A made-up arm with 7 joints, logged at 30 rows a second.
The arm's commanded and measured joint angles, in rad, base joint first. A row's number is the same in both.
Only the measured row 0 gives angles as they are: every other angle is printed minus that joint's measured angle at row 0.
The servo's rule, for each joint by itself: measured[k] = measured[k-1] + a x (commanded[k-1-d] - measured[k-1]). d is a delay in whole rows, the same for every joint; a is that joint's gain. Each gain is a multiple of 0.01, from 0.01 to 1. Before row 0 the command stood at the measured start. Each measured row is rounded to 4 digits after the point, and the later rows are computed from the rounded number. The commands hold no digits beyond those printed.
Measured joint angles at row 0: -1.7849 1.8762 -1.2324 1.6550 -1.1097 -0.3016 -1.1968
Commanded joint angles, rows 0 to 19: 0.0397 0.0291 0.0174 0.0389 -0.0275 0.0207 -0.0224; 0.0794 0.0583 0.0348 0.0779 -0.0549 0.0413 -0.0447; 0.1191 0.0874 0.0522 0.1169 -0.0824 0.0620 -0.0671; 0.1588 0.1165 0.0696 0.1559 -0.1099 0.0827 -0.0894; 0.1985 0.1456 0.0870 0.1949 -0.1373 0.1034 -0.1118; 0.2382 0.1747 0.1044 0.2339 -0.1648 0.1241 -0.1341; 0.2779 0.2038 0.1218 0.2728 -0.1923 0.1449 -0.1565; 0.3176 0.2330 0.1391 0.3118 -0.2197 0.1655 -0.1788; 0.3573 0.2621 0.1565 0.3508 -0.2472 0.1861 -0.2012; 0.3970 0.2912 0.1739 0.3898 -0.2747 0.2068 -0.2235; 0.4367 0.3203 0.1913 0.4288 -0.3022 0.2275 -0.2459; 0.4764 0.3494 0.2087 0.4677 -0.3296 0.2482 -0.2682; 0.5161 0.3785 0.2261 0.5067 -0.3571 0.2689 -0.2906; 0.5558 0.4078 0.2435 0.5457 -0.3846 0.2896 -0.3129; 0.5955 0.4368 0.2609 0.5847 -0.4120 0.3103 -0.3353; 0.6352 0.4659 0.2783 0.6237 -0.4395 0.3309 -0.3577; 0.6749 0.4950 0.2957 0.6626 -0.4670 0.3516 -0.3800; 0.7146 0.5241 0.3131 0.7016 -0.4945 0.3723 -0.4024; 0.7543 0.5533 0.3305 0.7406 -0.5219 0.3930 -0.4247; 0.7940 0.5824 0.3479 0.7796 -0.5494 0.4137 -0.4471
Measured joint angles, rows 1 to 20: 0.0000 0.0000 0.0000 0.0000 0.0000 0.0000 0.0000; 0.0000 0.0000 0.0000 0.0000 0.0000 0.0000 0.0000; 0.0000 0.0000 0.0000 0.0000 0.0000 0.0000 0.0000; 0.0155 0.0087 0.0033 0.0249 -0.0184 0.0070 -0.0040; 0.0404 0.0236 0.0093 0.0588 -0.0429 0.0187 -0.0113; 0.0711 0.0427 0.0175 0.0960 -0.0694 0.0334 -0.0213; 0.1053 0.0648 0.0274 0.1343 -0.0965 0.0502 -0.0336; 0.1416 0.0890 0.0387 0.1731 -0.1238 0.0683 -0.0477; 0.1793 0.1147 0.0512 0.2120 -0.1513 0.0873 -0.0633; 0.2178 0.1414 0.0646 0.2509 -0.1788 0.1069 -0.0801; 0.2567 0.1689 0.0788 0.2899 -0.2062 0.1268 -0.0979; 0.2959 0.1969 0.0936 0.3289 -0.2337 0.1470 -0.1165; 0.3353 0.2252 0.1089 0.3679 -0.2612 0.1673 -0.1358; 0.3748 0.2537 0.1246 0.4069 -0.2887 0.1878 -0.1556; 0.4144 0.2824 0.1406 0.4458 -0.3161 0.2083 -0.1759; 0.4541 0.3112 0.1568 0.4848 -0.3436 0.2289 -0.1965; 0.4938 0.3402 0.1733 0.5238 -0.3711 0.2495 -0.2175; 0.5335 0.3692 0.1899 0.5628 -0.3985 0.2702 -0.2387; 0.5732 0.3982 0.2067 0.6018 -0.4260 0.2908 -0.2601; 0.6129 0.4272 0.2236 0.6407 -0.4535 0.3115 -0.2817
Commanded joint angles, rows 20 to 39: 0.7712 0.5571 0.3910 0.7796 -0.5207 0.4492 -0.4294; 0.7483 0.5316 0.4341 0.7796 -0.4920 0.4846 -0.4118; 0.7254 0.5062 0.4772 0.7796 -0.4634 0.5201 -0.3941; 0.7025 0.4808 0.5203 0.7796 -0.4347 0.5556 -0.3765; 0.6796 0.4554 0.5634 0.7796 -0.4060 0.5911 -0.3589; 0.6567 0.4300 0.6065 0.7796 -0.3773 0.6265 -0.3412; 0.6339 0.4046 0.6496 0.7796 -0.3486 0.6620 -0.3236; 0.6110 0.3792 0.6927 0.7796 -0.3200 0.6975 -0.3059; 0.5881 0.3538 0.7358 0.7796 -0.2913 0.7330 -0.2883; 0.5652 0.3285 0.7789 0.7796 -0.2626 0.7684 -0.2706; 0.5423 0.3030 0.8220 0.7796 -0.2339 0.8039 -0.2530; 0.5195 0.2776 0.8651 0.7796 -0.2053 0.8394 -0.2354; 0.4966 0.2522 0.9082 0.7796 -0.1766 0.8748 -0.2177; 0.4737 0.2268 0.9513 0.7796 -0.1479 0.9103 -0.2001; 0.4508 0.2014 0.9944 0.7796 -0.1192 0.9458 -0.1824; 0.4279 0.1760 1.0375 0.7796 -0.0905 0.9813 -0.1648; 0.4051 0.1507 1.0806 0.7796 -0.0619 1.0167 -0.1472; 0.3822 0.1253 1.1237 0.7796 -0.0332 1.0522 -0.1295; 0.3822 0.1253 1.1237 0.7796 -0.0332 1.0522 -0.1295; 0.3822 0.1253 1.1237 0.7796 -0.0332 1.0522 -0.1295
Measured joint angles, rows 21 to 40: 0.6526 0.4563 0.2406 0.6797 -0.4810 0.3322 -0.3034; 0.6923 0.4854 0.2577 0.7187 -0.5084 0.3529 -0.3252; 0.7320 0.5145 0.2748 0.7577 -0.5359 0.3736 -0.3471; 0.7473 0.5273 0.2969 0.7717 -0.5257 0.3993 -0.3619; 0.7477 0.5286 0.3230 0.7768 -0.5031 0.4283 -0.3709; 0.7390 0.5219 0.3523 0.7786 -0.4765 0.4595 -0.3751; 0.7248 0.5096 0.3842 0.7792 -0.4485 0.4922 -0.3754; 0.7072 0.4933 0.4182 0.7795 -0.4200 0.5258 -0.3724; 0.6875 0.4743 0.4540 0.7796 -0.3914 0.5600 -0.3668; 0.6666 0.4534 0.4912 0.7796 -0.3627 0.5947 -0.3590; 0.6449 0.4311 0.5295 0.7796 -0.3341 0.6297 -0.3494; 0.6227 0.4079 0.5687 0.7796 -0.3054 0.6648 -0.3384; 0.6003 0.3841 0.6086 0.7796 -0.2767 0.7000 -0.3262; 0.5777 0.3598 0.6491 0.7796 -0.2480 0.7353 -0.3130; 0.5550 0.3351 0.6901 0.7796 -0.2194 0.7707 -0.2990; 0.5322 0.3102 0.7315 0.7796 -0.1907 0.8061 -0.2844; 0.5094 0.2852 0.7733 0.7796 -0.1620 0.8415 -0.2692; 0.4865 0.2601 0.8153 0.7796 -0.1333 0.8770 -0.2536; 0.4636 0.2349 0.8575 0.7796 -0.1046 0.9125 -0.2376; 0.4408 0.2096 0.8999 0.7796 -0.0760 0.9479 -0.2213
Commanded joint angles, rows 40 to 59: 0.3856 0.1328 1.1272 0.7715 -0.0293 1.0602 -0.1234; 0.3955 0.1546 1.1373 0.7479 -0.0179 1.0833 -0.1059; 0.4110 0.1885 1.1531 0.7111 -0.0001 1.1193 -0.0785; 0.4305 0.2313 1.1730 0.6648 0.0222 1.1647 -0.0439; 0.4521 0.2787 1.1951 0.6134 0.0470 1.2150 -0.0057; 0.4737 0.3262 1.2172 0.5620 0.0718 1.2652 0.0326; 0.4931 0.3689 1.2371 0.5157 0.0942 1.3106 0.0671; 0.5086 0.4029 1.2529 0.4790 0.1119 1.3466 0.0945; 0.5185 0.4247 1.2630 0.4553 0.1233 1.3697 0.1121; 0.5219 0.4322 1.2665 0.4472 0.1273 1.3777 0.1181; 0.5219 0.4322 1.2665 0.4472 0.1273 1.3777 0.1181; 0.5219 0.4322 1.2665 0.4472 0.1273 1.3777 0.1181; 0.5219 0.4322 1.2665 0.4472 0.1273 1.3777 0.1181; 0.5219 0.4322 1.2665 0.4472 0.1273 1.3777 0.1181; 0.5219 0.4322 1.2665 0.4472 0.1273 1.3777 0.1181; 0.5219 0.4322 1.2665 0.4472 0.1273 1.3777 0.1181; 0.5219 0.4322 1.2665 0.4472 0.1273 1.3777 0.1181; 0.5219 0.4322 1.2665 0.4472 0.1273 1.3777 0.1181; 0.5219 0.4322 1.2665 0.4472 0.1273 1.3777 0.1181; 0.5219 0.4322 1.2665 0.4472 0.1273 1.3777 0.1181
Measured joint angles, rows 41 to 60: 0.4179 0.1843 0.9424 0.7796 -0.0473 0.9834 -0.2048; 0.4040 0.1666 0.9768 0.7796 -0.0379 1.0068 -0.1912; 0.3955 0.1542 1.0047 0.7796 -0.0348 1.0222 -0.1801; 0.3916 0.1478 1.0280 0.7744 -0.0311 1.0351 -0.1699; 0.3931 0.1498 1.0488 0.7574 -0.0223 1.0515 -0.1584; 0.4001 0.1614 1.0686 0.7278 -0.0074 1.0746 -0.1440; 0.4120 0.1824 1.0884 0.6875 0.0124 1.1052 -0.1260; 0.4276 0.2113 1.1087 0.6401 0.0356 1.1425 -0.1043; 0.4456 0.2458 1.1293 0.5901 0.0599 1.1842 -0.0797; 0.4641 0.2827 1.1498 0.5425 0.0829 1.2272 -0.0533; 0.4815 0.3188 1.1694 0.5019 0.1023 1.2678 -0.0267; 0.4959 0.3506 1.1872 0.4721 0.1164 1.3024 -0.0017; 0.5060 0.3751 1.2023 0.4562 0.1237 1.3280 0.0199; 0.5122 0.3922 1.2145 0.4504 0.1261 1.3449 0.0376; 0.5160 0.4042 1.2244 0.4484 0.1269 1.3561 0.0521; 0.5183 0.4126 1.2324 0.4476 0.1272 1.3634 0.0640; 0.5197 0.4185 1.2389 0.4473 0.1273 1.3683 0.0737; 0.5206 0.4226 1.2441 0.4472 0.1273 1.3715 0.0817; 0.5211 0.4255 1.2484 0.4472 0.1273 1.3736 0.0883; 0.5214 0.4275 1.2518 0.4472 0.1273 1.3750 0.0937
